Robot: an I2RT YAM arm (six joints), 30 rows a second.
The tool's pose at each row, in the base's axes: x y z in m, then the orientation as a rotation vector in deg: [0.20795, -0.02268, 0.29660, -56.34, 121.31, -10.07]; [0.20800, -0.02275, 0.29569, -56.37, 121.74, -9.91]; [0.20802, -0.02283, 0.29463, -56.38, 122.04, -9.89]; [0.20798, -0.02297, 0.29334, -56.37, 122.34, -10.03]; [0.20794, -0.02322, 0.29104, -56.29, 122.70, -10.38]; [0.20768, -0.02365, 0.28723, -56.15, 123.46, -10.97]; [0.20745, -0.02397, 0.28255, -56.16, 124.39, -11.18]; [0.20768, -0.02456, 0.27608, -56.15, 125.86, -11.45]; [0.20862, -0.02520, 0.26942, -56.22, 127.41, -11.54]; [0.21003, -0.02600, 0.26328, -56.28, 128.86, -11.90]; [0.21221, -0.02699, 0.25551, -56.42, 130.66, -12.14]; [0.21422, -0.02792, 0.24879, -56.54, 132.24, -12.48]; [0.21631, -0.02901, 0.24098, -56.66, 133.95, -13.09]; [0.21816, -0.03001, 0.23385, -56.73, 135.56, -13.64]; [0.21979, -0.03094, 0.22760, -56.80, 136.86, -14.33]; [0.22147, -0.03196, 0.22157, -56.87, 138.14, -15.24]
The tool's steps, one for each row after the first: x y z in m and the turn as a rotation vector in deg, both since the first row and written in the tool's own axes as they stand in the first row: [0.00057, 0.00030, 0.00065, -0.25, 0.33, 0.14]; [0.00125, 0.00068, 0.00137, -0.36, 0.58, 0.22]; [0.00213, 0.00114, 0.00221, -0.37, 0.89, 0.26]; [0.00369, 0.00195, 0.00371, -0.23, 1.31, 0.29]; [0.00637, 0.00339, 0.00606, -0.04, 2.16, 0.40]; [0.00947, 0.00526, 0.00906, -0.21, 3.05, 0.56]; [0.01364, 0.00741, 0.01355, -0.52, 4.42, 0.85]; [0.01768, 0.00919, 0.01867, -0.99, 5.82, 1.16]; [0.02134, 0.01036, 0.02373, -1.27, 7.23, 1.36]; [0.02579, 0.01163, 0.03041, -1.78, 8.92, 1.63]; [0.02965, 0.01260, 0.03626, -2.14, 10.44, 1.82]; [0.03423, 0.01386, 0.04289, -2.39, 12.17, 1.96]; [0.03844, 0.01505, 0.04890, -2.63, 13.79, 2.12]; [0.04216, 0.01605, 0.05417, -2.69, 15.18, 2.17]; [0.04580, 0.01686, 0.05930, -2.62, 16.63, 2.14]
